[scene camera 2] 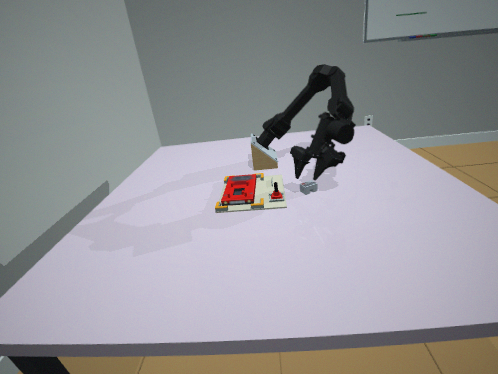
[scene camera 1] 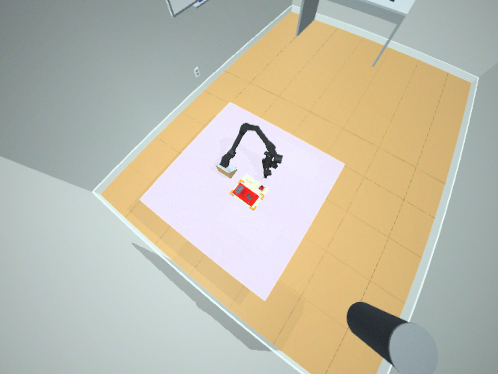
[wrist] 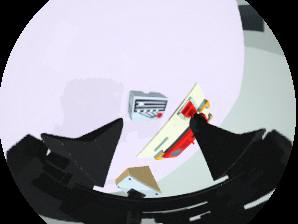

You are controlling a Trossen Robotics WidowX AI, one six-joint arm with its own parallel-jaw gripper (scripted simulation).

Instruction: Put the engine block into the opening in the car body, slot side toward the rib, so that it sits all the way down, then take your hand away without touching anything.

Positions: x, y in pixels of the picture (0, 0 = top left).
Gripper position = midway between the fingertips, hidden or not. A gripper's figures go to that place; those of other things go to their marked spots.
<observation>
My gripper [wrist: 157, 121] is 10 cm from the lens. An engine block [wrist: 142, 106]: 10 cm from the lens.
</observation>
